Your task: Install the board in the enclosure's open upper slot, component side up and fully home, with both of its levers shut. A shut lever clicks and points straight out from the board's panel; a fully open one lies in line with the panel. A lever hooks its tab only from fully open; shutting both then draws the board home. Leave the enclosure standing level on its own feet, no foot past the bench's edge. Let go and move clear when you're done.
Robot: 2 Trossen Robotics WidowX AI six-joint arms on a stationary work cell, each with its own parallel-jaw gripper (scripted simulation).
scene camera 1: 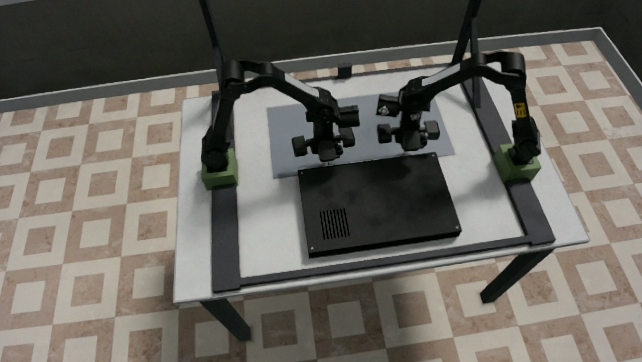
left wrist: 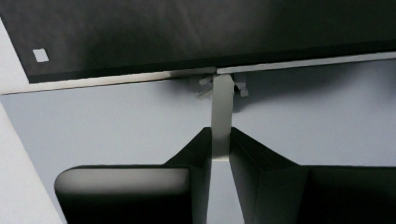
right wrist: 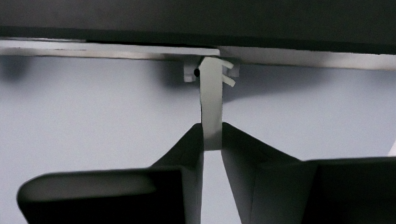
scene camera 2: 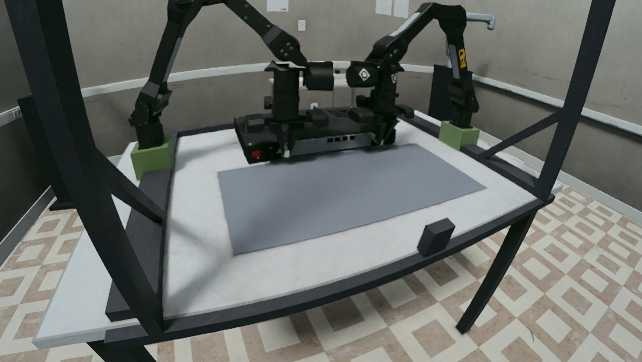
Note:
I see my left gripper (scene camera 2: 286, 154), my right gripper (scene camera 2: 380, 143), a black enclosure (scene camera 1: 368, 205), a white lever (right wrist: 210, 67) and a white lever (left wrist: 222, 92).
The black enclosure is seen too in the left wrist view (left wrist: 50, 48), in the right wrist view (right wrist: 361, 34) and in scene camera 2 (scene camera 2: 262, 146). My left gripper also shows in scene camera 1 (scene camera 1: 404, 147) and in the left wrist view (left wrist: 219, 133). My right gripper also shows in scene camera 1 (scene camera 1: 323, 157) and in the right wrist view (right wrist: 210, 129).

